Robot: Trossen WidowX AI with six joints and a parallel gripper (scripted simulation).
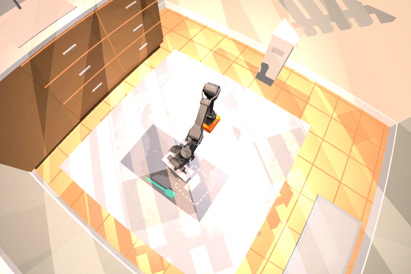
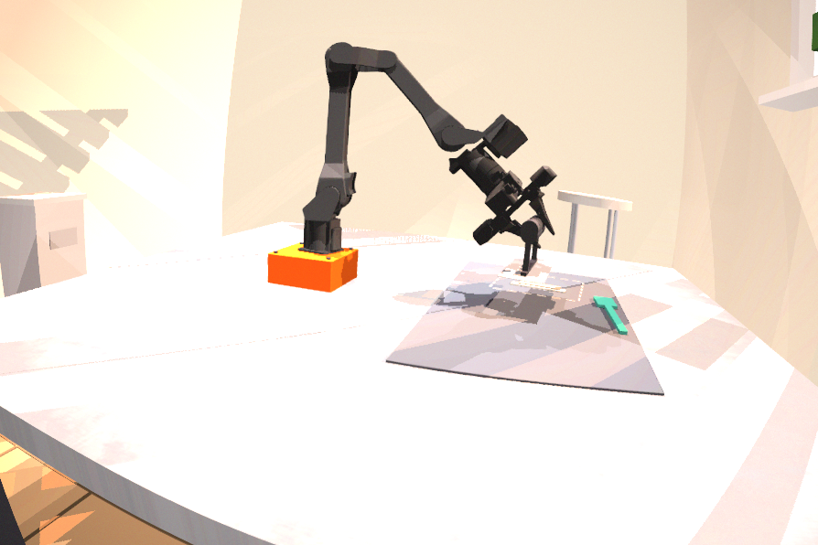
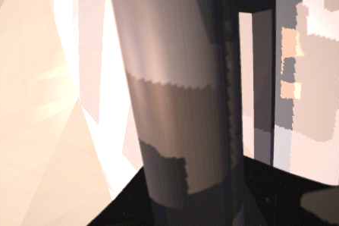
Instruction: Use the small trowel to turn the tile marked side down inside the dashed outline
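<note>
The grey mat is 40 mm to the right of my gripper tip and 130 mm below it. The rest, counted from my gripper tip: teal trowel 130 mm ahead, 10 mm to the left, 110 mm below; white tile 30 mm behind, 150 mm to the left, 110 mm below; grey trowel 30 mm behind, 10 mm below.
</note>
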